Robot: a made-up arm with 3 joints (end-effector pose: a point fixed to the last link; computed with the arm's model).
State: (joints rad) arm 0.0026 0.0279 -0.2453
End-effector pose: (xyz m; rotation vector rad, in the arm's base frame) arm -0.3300 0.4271 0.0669 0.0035 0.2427 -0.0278
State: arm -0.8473 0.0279 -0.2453
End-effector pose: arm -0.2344 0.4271 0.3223 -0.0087 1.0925 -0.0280
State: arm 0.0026 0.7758 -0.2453
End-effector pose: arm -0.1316 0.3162 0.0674 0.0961 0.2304 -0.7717
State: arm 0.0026 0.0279 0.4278
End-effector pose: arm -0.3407 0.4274 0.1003 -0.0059 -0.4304 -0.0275
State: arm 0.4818 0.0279 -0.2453
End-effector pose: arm -0.2827 0.4271 -0.0827 0.0099 -0.2365 -0.0261
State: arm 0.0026 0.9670 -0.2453
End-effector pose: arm -0.0985 0.2669 0.0675 0.1198 0.2235 -0.9618
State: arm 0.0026 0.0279 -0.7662
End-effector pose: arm -0.3377 0.4274 0.0407 0.0107 0.7635 -0.0265
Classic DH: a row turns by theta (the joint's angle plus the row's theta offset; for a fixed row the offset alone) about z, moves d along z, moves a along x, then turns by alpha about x. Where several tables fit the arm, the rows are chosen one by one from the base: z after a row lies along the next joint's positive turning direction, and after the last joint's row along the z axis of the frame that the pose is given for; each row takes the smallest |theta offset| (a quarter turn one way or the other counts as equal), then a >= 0, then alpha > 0; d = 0 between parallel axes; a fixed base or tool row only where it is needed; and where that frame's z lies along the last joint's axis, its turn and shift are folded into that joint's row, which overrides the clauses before.
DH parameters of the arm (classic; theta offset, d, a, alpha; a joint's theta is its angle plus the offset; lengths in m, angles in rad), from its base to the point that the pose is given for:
base (fixed): 0 0.089 0 1.5708
joint 1: 0 -0.1189 -0.3722 1.5708
joint 2: 0 0.0197 -0.0195 -1.5708
joint 3: 0 -0.3093 0.0518 -1.5708
tool (fixed): 0 0.0114 0 0

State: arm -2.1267 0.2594 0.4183
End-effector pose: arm 0.1527 0.4119 0.3125 -0.2807 1.6978 -0.0863
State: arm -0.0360 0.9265 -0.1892
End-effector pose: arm -0.1054 0.2779 0.0745 0.0710 0.2088 -0.9256
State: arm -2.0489 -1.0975 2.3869
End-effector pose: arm 0.3182 0.2020 0.6868 0.8795 -0.3033 -0.6646
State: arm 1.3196 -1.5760 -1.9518
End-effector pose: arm -0.0996 0.0891 -0.5889 -1.5943 0.4941 -0.1036
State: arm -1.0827 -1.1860 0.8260
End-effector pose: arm -0.2846 0.2417 0.6808 0.9701 0.2258 0.6874
